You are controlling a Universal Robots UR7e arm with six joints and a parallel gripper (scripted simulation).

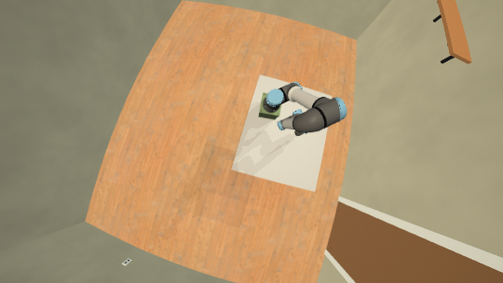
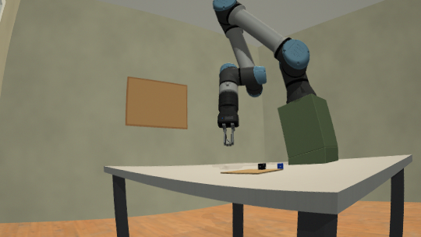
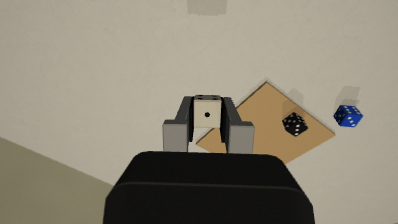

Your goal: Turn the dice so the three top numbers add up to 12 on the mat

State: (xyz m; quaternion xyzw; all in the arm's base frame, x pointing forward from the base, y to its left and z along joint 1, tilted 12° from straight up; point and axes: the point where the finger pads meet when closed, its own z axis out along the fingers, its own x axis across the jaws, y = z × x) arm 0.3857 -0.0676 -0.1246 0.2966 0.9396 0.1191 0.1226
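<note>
Now: the white die 1 cm below my hand. From my hand the other things lie so: blue die (9 cm behind, 17 cm to the left, 10 cm below); black die (3 cm behind, 15 cm to the left, 10 cm below); tan mat (2 cm ahead, 16 cm to the left, 11 cm below).
</note>
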